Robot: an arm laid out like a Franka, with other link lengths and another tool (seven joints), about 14 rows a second.
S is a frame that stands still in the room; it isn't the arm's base.
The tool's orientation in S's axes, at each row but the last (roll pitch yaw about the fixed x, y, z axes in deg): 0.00, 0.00, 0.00; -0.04, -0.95, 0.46; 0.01, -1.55, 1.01; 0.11, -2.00, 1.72; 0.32, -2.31, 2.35; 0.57, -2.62, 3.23; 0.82, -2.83, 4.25; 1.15, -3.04, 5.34
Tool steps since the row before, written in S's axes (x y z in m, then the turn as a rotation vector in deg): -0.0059, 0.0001, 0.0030, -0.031, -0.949, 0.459; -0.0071, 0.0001, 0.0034, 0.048, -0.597, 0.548; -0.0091, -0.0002, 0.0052, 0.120, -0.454, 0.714; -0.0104, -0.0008, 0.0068, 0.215, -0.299, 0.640; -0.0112, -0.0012, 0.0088, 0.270, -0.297, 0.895; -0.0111, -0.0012, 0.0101, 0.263, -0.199, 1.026; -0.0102, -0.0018, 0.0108, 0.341, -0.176, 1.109; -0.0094, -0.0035, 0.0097, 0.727, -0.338, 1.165
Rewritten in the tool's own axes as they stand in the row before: -0.0059, 0.0001, 0.0030, -0.031, -0.949, 0.459; -0.0070, 0.0002, 0.0035, 0.052, -0.598, 0.547; -0.0090, 0.0000, 0.0054, 0.131, -0.456, 0.711; -0.0102, -0.0005, 0.0072, 0.228, -0.304, 0.633; -0.0109, -0.0007, 0.0092, 0.293, -0.303, 0.886; -0.0107, -0.0005, 0.0106, 0.298, -0.203, 1.016; -0.0098, -0.0009, 0.0113, 0.381, -0.185, 1.094; -0.0092, -0.0024, 0.0103, 0.753, -0.381, 1.135
